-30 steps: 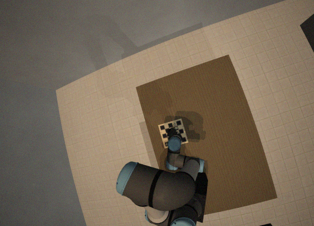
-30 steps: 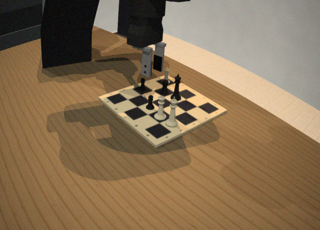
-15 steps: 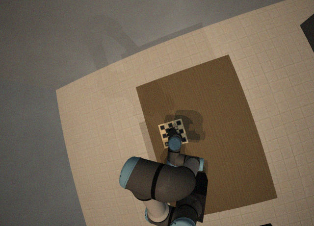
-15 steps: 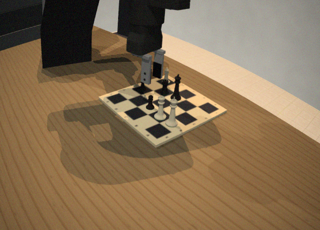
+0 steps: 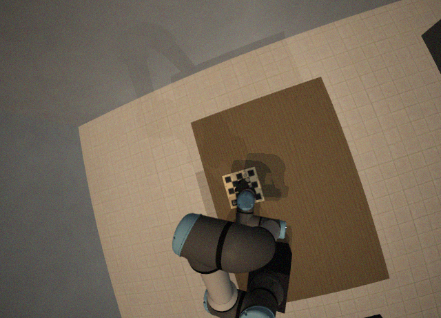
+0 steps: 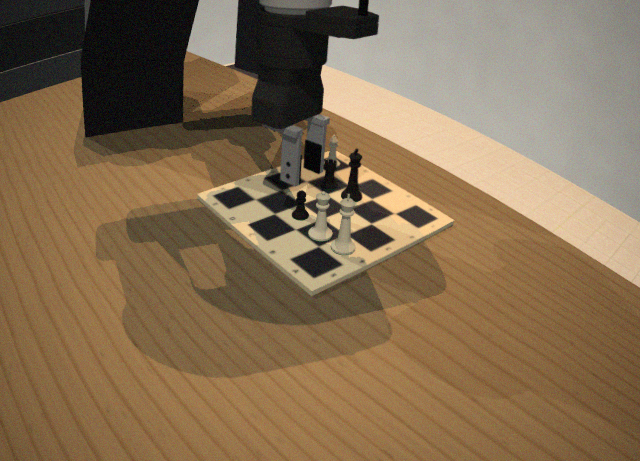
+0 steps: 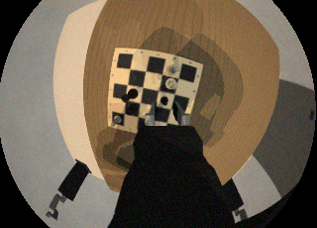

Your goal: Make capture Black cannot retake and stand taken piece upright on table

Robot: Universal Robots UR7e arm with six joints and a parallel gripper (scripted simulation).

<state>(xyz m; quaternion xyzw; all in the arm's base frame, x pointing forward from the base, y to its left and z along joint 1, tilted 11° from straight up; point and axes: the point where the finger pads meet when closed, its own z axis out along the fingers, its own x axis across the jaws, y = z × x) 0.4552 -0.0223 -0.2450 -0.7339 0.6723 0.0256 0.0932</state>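
The white queen is 40 mm below my hand, 40 mm ahead of it and 10 mm to the right of it. Also, from my hand: white king: 70 mm ahead, 40 mm below, 10 mm to the right; chessboard: 70 mm below, 40 mm to the left, 10 mm ahead; tall black piece: 80 mm to the left, 40 mm below, 10 mm ahead.
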